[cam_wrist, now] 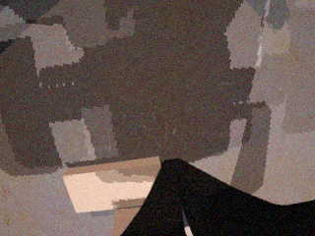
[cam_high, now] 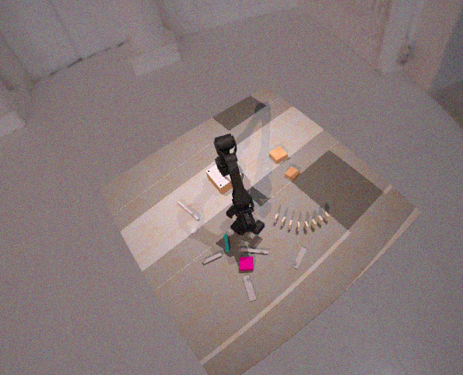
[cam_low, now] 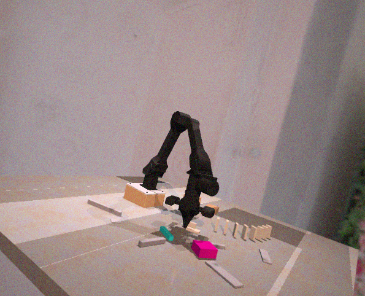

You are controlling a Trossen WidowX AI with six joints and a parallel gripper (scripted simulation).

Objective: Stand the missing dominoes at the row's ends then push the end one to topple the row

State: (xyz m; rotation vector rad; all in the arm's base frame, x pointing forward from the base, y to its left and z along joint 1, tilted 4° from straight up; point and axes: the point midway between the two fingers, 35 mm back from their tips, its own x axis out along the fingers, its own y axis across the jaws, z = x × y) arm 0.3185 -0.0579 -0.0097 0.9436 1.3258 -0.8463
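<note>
The teal bar lies 12 cm to the right of my gripper tip and 2 cm ahead of it. The rest, counted from my gripper tip: magenta block (17 cm ahead, 9 cm to the right, 1 cm above).
</note>
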